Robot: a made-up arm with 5 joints. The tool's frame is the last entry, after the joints.
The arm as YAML. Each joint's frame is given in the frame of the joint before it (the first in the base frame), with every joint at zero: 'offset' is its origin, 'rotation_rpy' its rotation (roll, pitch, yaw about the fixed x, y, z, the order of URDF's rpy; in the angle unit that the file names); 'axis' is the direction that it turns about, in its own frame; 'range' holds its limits. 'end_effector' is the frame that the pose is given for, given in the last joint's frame.
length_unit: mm
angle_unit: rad
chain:
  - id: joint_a
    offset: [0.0, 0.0, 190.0]
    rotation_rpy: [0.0, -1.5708, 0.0]
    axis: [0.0, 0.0, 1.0]
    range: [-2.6, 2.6]
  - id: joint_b
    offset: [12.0, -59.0, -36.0]
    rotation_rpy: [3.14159, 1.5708, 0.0]
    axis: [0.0, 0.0, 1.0]
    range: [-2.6, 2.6]
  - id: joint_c
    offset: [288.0, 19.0, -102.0]
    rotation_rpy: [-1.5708, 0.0, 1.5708]
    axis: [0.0, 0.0, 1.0]
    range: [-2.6, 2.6]
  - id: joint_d
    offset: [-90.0, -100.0, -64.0]
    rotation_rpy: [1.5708, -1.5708, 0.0]
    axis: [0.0, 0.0, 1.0]
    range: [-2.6, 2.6]
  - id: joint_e
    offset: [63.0, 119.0, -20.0]
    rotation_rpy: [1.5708, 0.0, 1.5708]
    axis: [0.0, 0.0, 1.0]
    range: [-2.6, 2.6]
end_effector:
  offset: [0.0, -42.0, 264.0]
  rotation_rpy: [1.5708, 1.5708, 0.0]
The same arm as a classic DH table. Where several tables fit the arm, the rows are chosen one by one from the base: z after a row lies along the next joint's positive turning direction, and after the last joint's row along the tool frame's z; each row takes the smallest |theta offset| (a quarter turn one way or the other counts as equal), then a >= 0, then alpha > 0; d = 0 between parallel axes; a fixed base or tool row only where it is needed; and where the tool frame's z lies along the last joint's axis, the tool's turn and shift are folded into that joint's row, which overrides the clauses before.
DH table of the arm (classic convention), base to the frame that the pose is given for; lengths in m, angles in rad. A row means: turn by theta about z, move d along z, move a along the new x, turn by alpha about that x. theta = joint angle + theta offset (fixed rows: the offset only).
base (fixed): d 0.19  theta_offset -1.5708  a 0  alpha 1.5708
joint_a: d -0.036  theta_offset 0  a 0.059  alpha 1.5708
joint_b: d -0.114  theta_offset 0  a 0.019  alpha -1.5708
joint_c: d -0.352  theta_offset 0  a -0.09  alpha 1.5708
joint_d: d 0.08  theta_offset 0  a -0.119  alpha -1.5708
joint_e: d 0.327  theta_offset 0  a 0  alpha -1.5708
tool (fixed): d 0.042  theta_offset 1.5708  a 0  alpha 0
Joint limits (rad, base to tool): -2.6..2.6 -2.6..2.6 -2.6..2.6 -2.6..2.6 -2.6..2.6

